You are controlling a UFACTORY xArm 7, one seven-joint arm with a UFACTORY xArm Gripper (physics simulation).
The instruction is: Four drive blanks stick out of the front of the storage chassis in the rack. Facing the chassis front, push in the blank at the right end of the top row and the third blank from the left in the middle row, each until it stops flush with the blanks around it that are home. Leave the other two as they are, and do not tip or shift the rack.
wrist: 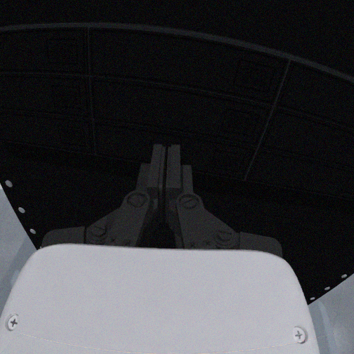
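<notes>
The storage chassis [185, 86] spans the upper part of the wrist view as a very dark front with rows of drive blanks, split by thin horizontal and upright lines. One blank [165, 55] of the top row shows between two upright dividers. It is too dark to tell which blanks stick out. My gripper [166, 162] is shut and empty. Its fingertips point at the chassis front and overlap the lower part of the middle column in view. Whether they touch it cannot be told.
A lighter curved edge [180, 31] runs along the top of the chassis front. Dark side parts with small round holes run down at the lower left and lower right. Pale grey background [12, 230] shows beyond them. The white wrist housing [160, 300] hides the bottom middle.
</notes>
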